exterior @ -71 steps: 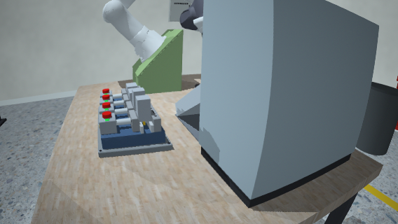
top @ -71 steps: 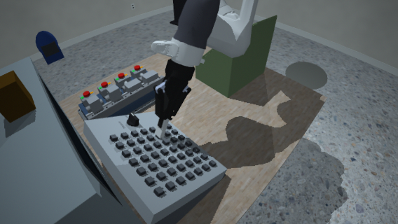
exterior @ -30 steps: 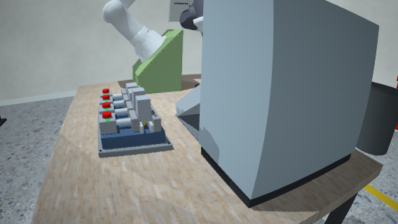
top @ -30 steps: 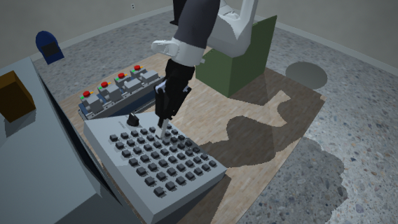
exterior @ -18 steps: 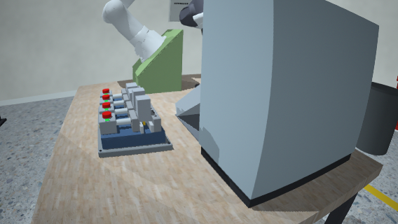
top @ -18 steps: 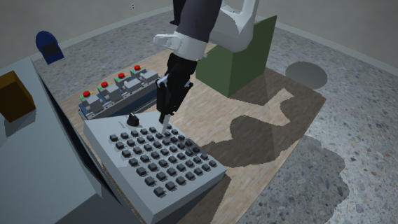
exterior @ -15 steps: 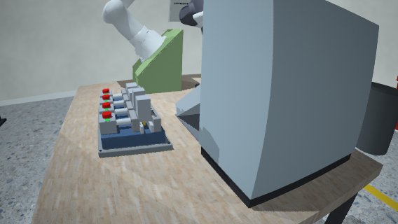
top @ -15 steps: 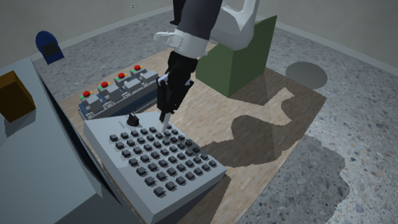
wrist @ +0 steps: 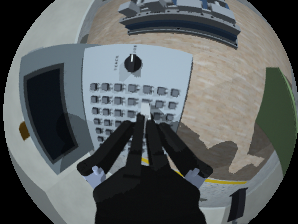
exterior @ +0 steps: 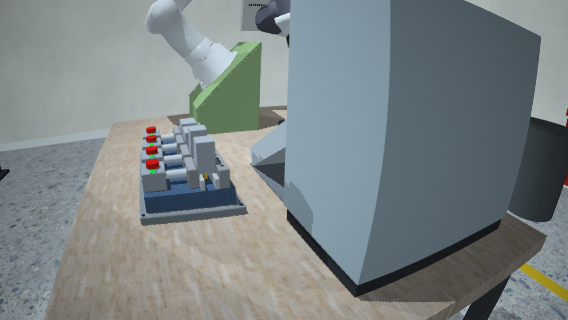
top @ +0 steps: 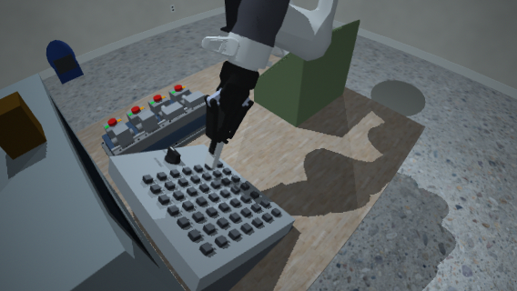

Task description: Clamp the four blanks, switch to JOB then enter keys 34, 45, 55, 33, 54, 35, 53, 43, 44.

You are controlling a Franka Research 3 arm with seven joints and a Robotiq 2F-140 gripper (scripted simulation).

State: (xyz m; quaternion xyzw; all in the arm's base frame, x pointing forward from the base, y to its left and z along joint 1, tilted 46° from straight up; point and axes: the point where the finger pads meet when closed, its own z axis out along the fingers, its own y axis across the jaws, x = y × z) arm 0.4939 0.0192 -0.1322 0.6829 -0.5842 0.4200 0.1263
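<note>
Now: hand 100 mm to the right of the key, 70 mm short of it and 40 mm above it. Also, from my hand: grey keypad (90 mm ahead, 80 mm below, 10 mm to the left); black selector knob (100 mm to the right, 60 mm ahead, 30 mm below).
</note>
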